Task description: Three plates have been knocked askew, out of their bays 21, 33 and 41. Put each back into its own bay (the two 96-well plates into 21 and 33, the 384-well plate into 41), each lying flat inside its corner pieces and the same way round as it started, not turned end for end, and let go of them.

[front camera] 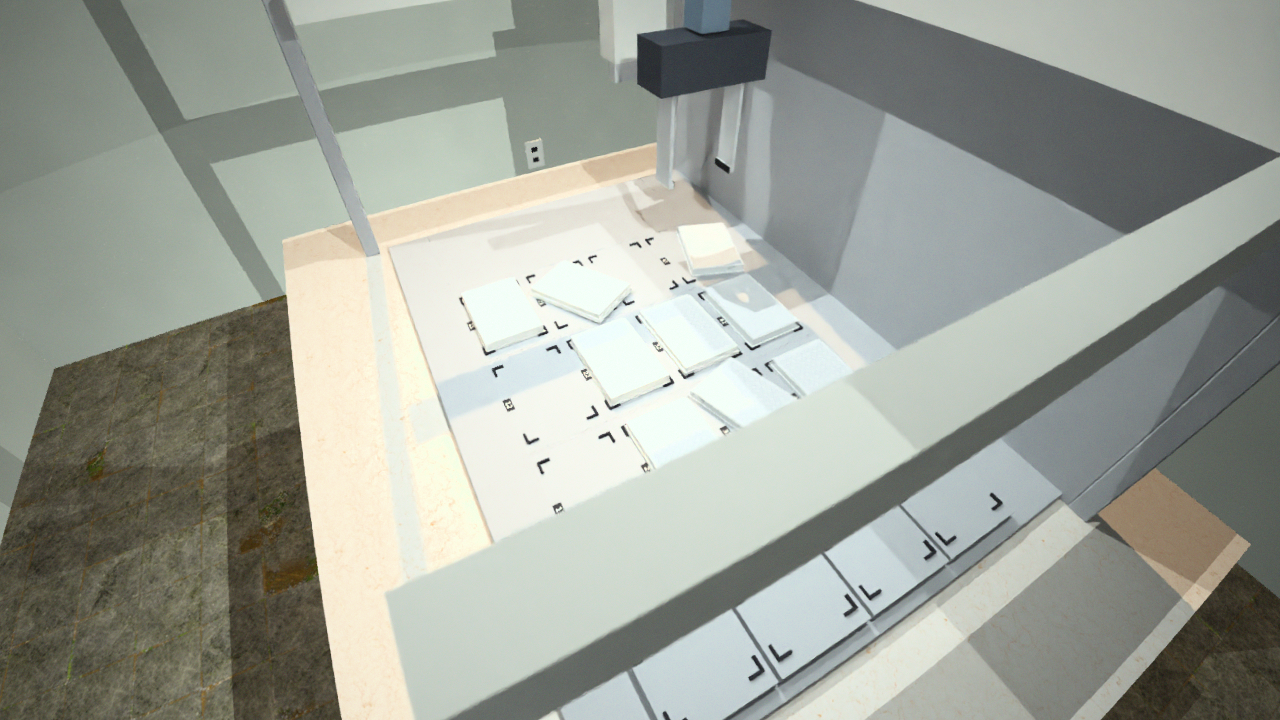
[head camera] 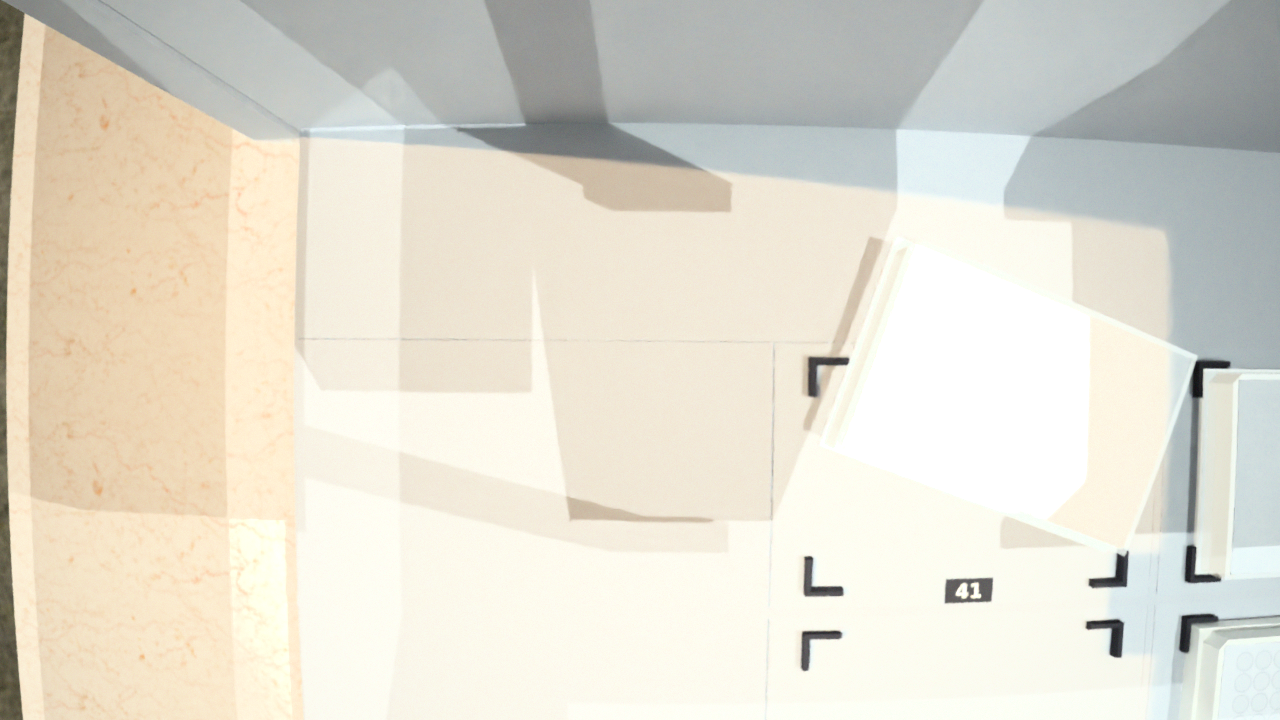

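Seen in the pictures: gripper, fingertip midpoint: (front camera: 695, 175); robot's base, link origin: (front camera: 461, 300).
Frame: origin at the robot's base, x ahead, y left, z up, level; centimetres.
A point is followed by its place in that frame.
My gripper (front camera: 695, 175) {x 6.4, y 36.4, z 13.9 cm} is open and empty, raised over the back of the deck; it does not show in the head view. One white plate (front camera: 708, 248) {x 8.5, y 38.7, z 1.5 cm} (head camera: 975, 385) {x 5.6, y 40.0, z 1.5 cm} lies turned across bay 41, overlapping its upper edge; the bay's label (head camera: 968, 590) {x 6.4, y 31.8, z 0.0 cm} and lower corner pieces are uncovered. A second askew plate (front camera: 580, 290) {x 8.5, y 16.0, z 1.6 cm} lies turned over its corner pieces at the back left. A third askew plate (front camera: 744, 394) {x 36.3, y 25.5, z 1.5 cm} is turned among the seated plates, partly hidden by the front beam. The bay numbers at these two cannot be read.
Seated plates (front camera: 503, 313) {x 7.7, y 4.3, z 1.4 cm} (front camera: 620, 360) {x 23.9, y 14.8, z 1.4 cm} (front camera: 689, 333) {x 23.8, y 25.4, z 1.4 cm} (front camera: 750, 308) {x 23.6, y 35.8, z 1.4 cm} stand close around the askew ones. Two neighbours (head camera: 1257, 474) {x 17.8, y 36.5, z 1.4 cm} (head camera: 1248, 680) {x 18.1, y 28.0, z 1.4 cm} show at the right of the head view. A grey wall (front camera: 930, 205) {x 35.3, y 49.9, z 20.5 cm} (head camera: 760, 62) {x -3.1, y 49.9, z 5.1 cm} runs along the deck. The front beam (front camera: 805, 465) {x 62.4, y 1.6, z 40.0 cm} hides part of the deck.
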